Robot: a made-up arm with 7 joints.
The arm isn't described. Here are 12 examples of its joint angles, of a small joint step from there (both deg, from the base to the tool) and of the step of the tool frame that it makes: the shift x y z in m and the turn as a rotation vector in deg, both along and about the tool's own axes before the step.
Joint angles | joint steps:
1: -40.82 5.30 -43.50 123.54 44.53 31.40 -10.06 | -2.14 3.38 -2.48 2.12 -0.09 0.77 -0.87
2: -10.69 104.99 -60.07 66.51 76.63 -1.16 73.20 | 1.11 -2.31 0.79 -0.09 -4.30 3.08 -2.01
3: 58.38 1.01 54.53 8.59 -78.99 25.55 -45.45 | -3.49 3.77 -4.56 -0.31 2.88 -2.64 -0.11
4: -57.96 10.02 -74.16 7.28 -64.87 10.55 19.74 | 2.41 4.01 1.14 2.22 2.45 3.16 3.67
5: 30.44 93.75 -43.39 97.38 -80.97 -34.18 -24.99 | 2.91 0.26 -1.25 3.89 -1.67 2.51 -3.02
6: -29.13 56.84 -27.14 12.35 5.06 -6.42 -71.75 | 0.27 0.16 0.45 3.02 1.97 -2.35 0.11
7: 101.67 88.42 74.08 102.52 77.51 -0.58 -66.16 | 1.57 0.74 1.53 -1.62 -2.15 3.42 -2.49
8: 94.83 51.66 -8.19 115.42 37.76 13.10 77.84 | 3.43 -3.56 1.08 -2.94 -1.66 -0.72 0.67
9: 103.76 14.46 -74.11 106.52 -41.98 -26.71 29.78 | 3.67 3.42 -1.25 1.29 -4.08 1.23 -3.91
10: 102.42 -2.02 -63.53 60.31 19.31 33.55 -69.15 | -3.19 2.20 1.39 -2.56 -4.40 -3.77 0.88
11: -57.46 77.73 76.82 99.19 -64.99 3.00 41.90 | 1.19 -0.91 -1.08 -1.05 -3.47 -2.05 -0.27
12: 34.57 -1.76 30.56 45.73 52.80 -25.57 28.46 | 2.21 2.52 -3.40 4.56 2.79 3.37 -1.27
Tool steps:
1: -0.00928 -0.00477 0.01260 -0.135 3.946 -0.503
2: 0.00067 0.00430 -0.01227 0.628 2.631 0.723
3: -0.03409 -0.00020 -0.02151 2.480 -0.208 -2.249
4: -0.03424 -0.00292 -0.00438 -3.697 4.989 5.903
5: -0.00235 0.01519 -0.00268 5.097 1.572 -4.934
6: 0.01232 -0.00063 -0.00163 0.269 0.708 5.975
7: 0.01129 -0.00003 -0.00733 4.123 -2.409 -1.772
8: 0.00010 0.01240 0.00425 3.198 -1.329 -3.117
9: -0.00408 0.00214 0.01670 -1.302 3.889 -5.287
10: -0.03428 -0.00357 -0.00411 1.945 0.018 -1.982
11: -0.00156 -0.00748 -0.00168 -1.285 1.173 -3.072
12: 0.01633 -0.02171 -0.03071 -5.540 -0.965 2.466
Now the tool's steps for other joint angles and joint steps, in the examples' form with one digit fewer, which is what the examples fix.
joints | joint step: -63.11 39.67 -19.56 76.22 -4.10 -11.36 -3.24 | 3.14 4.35 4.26 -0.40 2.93 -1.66 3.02
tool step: 0.0007 0.0507 -0.0039 4.12 -1.90 -1.74
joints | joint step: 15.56 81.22 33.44 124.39 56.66 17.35 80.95 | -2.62 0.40 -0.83 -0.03 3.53 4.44 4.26
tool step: -0.0080 0.0009 -0.0054 -7.37 -3.32 7.64
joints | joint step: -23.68 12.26 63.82 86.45 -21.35 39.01 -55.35 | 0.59 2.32 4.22 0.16 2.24 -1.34 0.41
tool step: 0.0084 0.0077 -0.0212 2.20 2.62 4.49
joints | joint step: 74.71 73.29 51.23 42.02 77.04 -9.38 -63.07 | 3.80 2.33 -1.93 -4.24 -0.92 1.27 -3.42
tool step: 0.0085 -0.0072 -0.0046 5.52 -0.30 -0.23
